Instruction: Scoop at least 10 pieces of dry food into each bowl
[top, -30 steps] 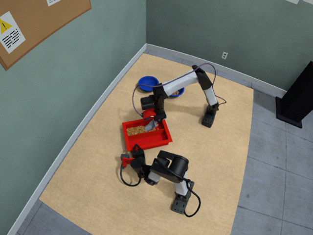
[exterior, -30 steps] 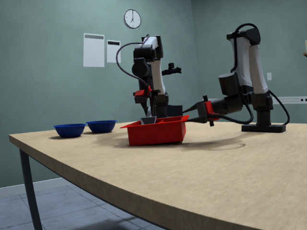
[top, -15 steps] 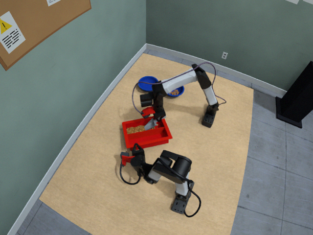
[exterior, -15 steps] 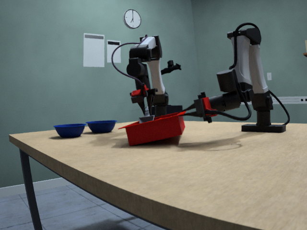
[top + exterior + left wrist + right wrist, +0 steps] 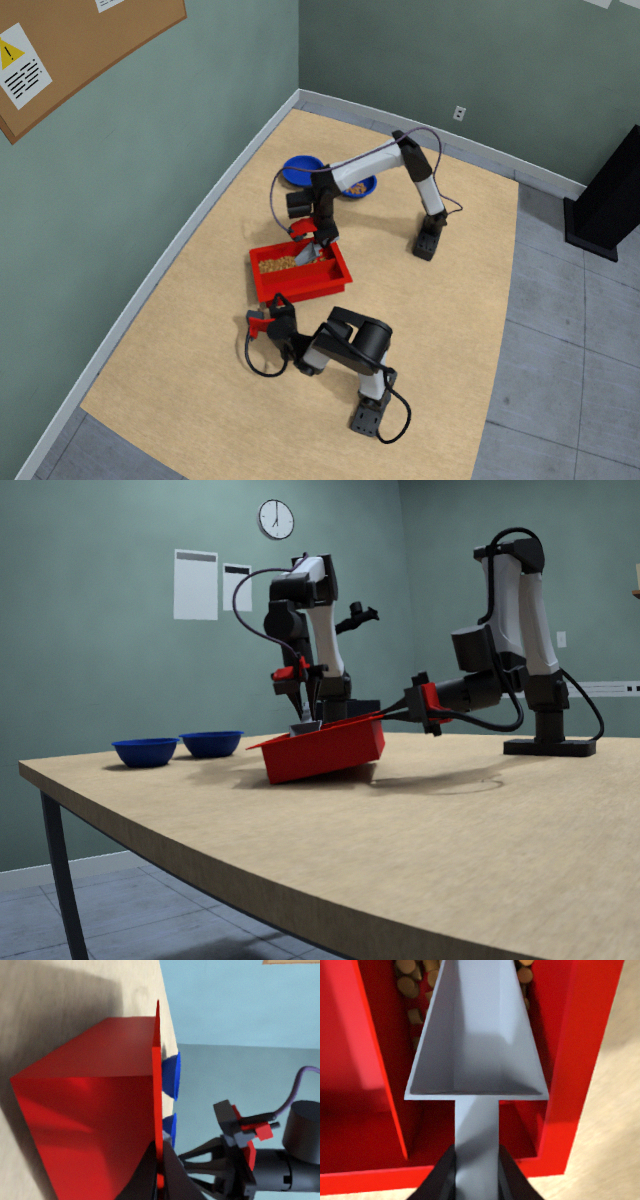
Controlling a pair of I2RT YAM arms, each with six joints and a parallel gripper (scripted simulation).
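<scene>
My right gripper is now 100 mm to the right of the red box, 40 mm short of it and 30 mm above it. The rest, counted from my right hand: grey scoop: 30 mm below, 20 mm to the left, 20 mm ahead.
</scene>
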